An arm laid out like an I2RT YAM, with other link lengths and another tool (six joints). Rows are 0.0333 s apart.
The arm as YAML. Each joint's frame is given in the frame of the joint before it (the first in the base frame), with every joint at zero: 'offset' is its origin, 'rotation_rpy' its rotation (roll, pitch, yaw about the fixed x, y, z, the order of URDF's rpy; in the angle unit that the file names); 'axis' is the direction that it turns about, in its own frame. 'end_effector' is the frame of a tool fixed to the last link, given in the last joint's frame.
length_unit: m
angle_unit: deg
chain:
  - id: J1
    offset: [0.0, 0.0, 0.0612]
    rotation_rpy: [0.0, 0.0, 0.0]
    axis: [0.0, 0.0, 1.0]
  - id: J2
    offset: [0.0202, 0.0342, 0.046]
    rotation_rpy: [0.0, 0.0, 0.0]
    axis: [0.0, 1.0, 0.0]
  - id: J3
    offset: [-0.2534, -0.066, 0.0]
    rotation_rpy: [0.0, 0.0, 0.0]
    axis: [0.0, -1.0, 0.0]
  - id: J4
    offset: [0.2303, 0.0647, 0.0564]
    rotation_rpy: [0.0, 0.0, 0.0]
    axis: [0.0, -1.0, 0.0]
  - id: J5
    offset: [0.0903, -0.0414, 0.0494]
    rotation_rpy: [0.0, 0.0, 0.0]
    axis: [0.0, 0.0, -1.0]
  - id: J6
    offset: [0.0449, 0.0, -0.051]
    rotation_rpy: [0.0, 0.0, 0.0]
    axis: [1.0, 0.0, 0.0]
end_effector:
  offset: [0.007, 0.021, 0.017]
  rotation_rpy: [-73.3, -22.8, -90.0]
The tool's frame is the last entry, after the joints.
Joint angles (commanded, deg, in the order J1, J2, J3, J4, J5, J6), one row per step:
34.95 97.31 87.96 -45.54 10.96 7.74
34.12 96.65 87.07 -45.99 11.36 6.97
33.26 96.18 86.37 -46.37 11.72 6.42
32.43 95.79 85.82 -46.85 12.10 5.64
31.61 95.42 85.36 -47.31 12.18 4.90
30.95 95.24 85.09 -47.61 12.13 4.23
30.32 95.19 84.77 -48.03 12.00 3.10
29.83 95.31 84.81 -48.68 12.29 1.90
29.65 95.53 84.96 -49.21 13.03 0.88
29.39 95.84 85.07 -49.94 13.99 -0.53
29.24 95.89 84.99 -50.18 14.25 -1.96
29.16 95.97 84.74 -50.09 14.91 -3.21
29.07 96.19 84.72 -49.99 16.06 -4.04
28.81 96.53 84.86 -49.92 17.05 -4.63
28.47 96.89 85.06 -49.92 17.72 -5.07
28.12 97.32 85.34 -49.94 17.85 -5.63
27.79 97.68 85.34 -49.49 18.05 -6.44
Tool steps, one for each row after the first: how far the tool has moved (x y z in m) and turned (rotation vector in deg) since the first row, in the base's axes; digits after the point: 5 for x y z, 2 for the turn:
-0.00028 -0.00711 -0.00198 -1.10 0.25 -0.44
0.00025 -0.01382 -0.00390 -1.99 0.52 -1.05
0.00069 -0.02018 -0.00567 -3.05 0.79 -1.46
0.00102 -0.02611 -0.00696 -3.82 1.14 -1.71
0.00165 -0.03045 -0.00804 -4.36 1.43 -1.78
0.00190 -0.03448 -0.01049 -5.25 1.96 -1.40
0.00238 -0.03775 -0.01233 -6.50 2.35 -1.04
0.00276 -0.03934 -0.01397 -7.90 2.47 -0.76
0.00309 -0.04166 -0.01678 -9.85 2.77 -0.32
0.00268 -0.04283 -0.01826 -11.01 2.87 0.60
0.00271 -0.04374 -0.02040 -12.32 2.74 1.22
0.00390 -0.04478 -0.02203 -13.71 2.38 1.21
0.00607 -0.04641 -0.02346 -14.85 2.14 0.92
0.00838 -0.04826 -0.02470 -15.68 2.06 0.60
0.01064 -0.04959 -0.02595 -16.16 2.18 0.67
0.01302 -0.05075 -0.02775 -16.72 2.04 0.90

